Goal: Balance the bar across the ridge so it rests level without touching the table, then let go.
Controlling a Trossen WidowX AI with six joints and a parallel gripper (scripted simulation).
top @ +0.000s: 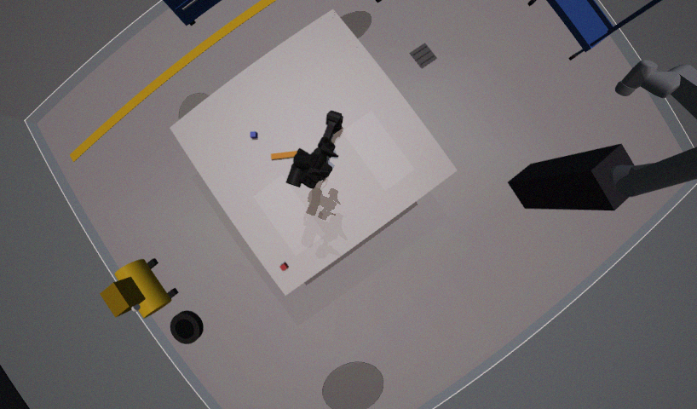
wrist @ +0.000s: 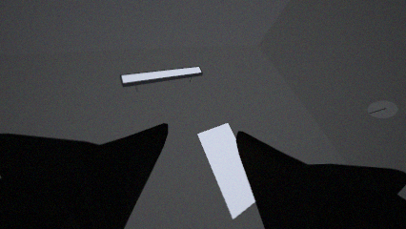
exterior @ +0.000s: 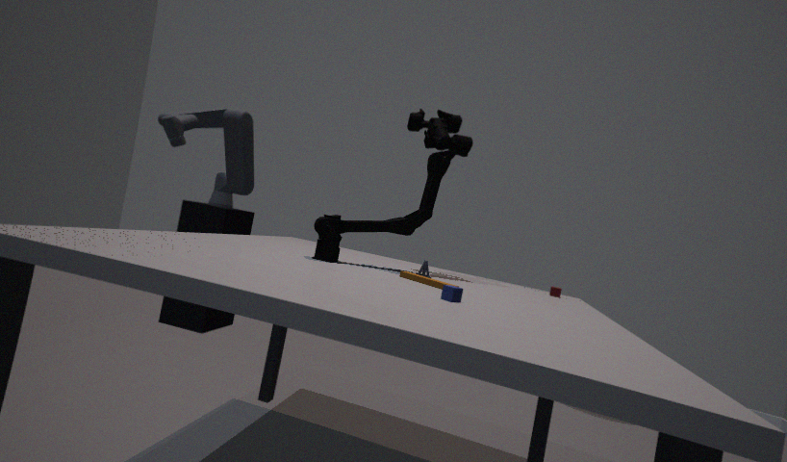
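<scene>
Now: the orange bar 570 mm below my gripper tip, 320 mm to the right of it and 160 mm ahead of it. Also, from my gripper tip: ridge: 530 mm below, 130 mm to the right, 120 mm ahead; blue cube: 560 mm below, 540 mm to the right, 250 mm ahead; red cube: 570 mm ahead, 560 mm below, 210 mm to the left.
</scene>
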